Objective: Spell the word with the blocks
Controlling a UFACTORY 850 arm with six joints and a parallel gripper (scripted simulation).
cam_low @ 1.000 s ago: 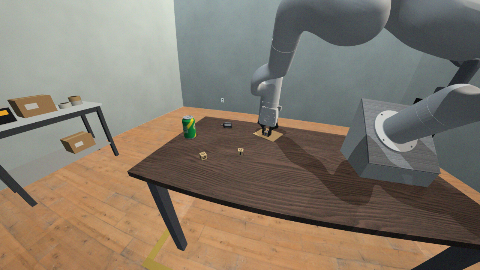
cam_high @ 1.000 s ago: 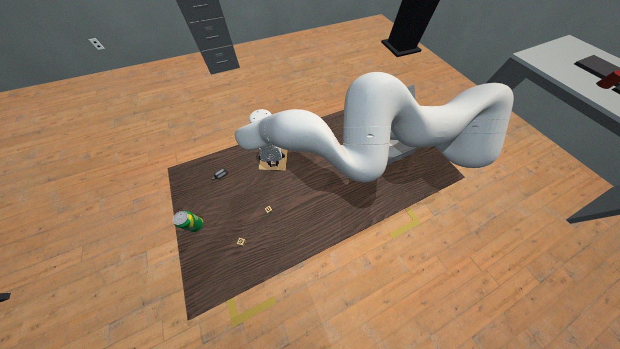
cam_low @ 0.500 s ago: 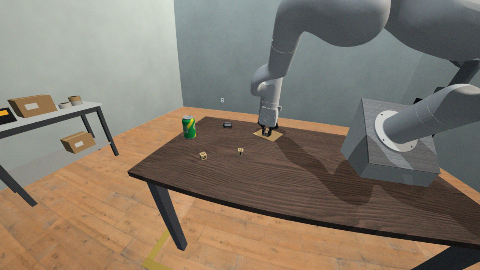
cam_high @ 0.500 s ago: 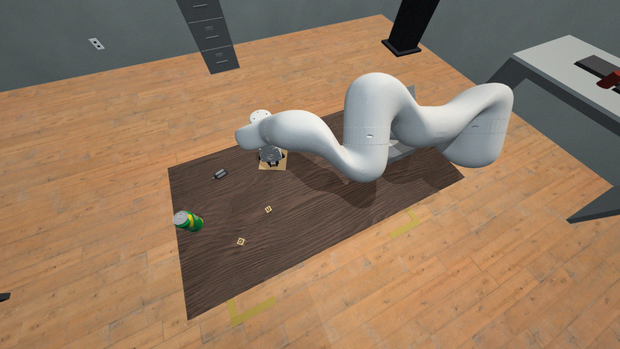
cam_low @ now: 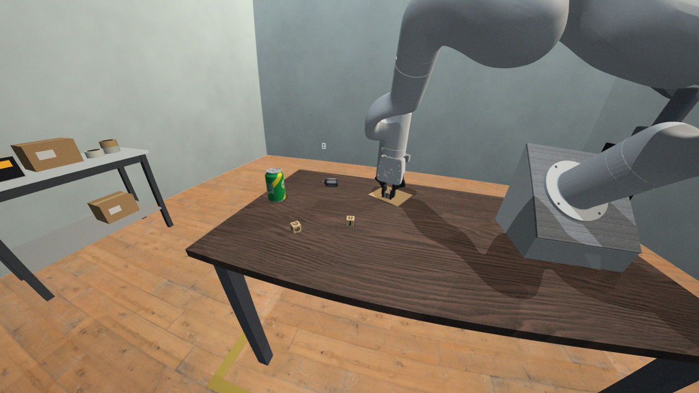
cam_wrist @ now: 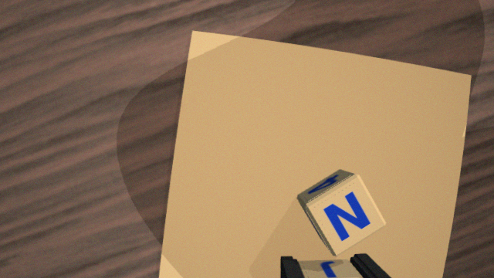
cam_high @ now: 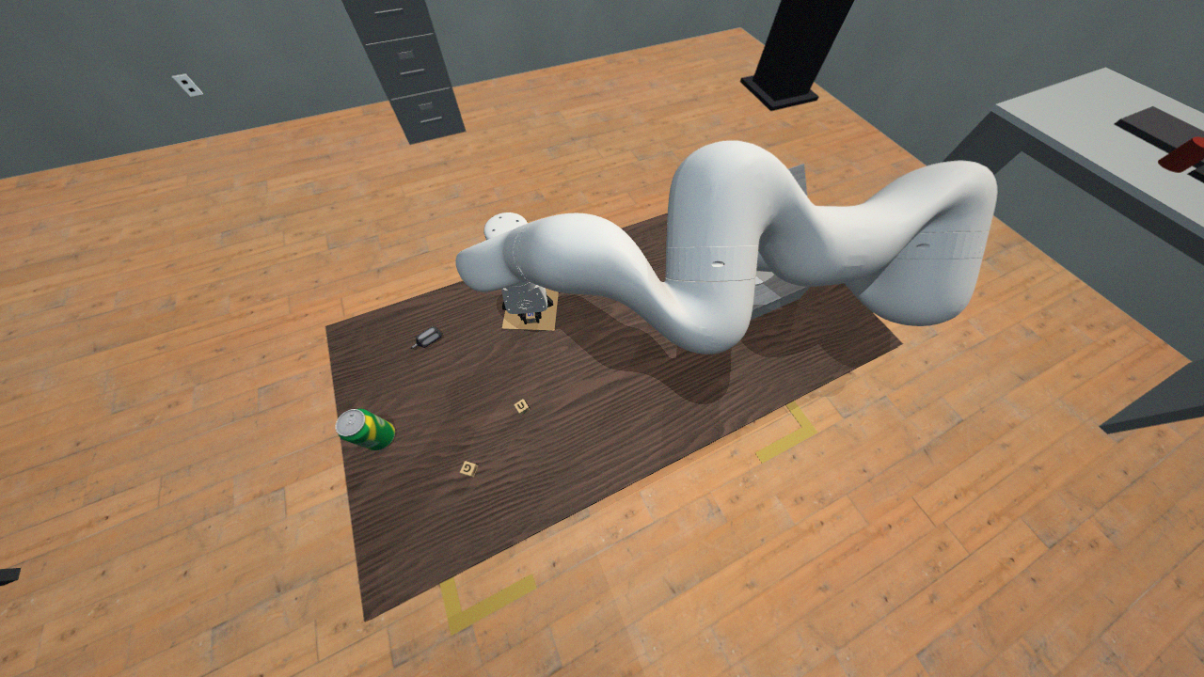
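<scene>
My hand is 1 cm above the s block. Round my hand: tan mat 4 cm to the right, 3 cm below, 1 cm behind; n block 4 cm to the right, 1 cm below, 1 cm behind; u block 23 cm to the left, 9 cm ahead, 2 cm below.
</scene>
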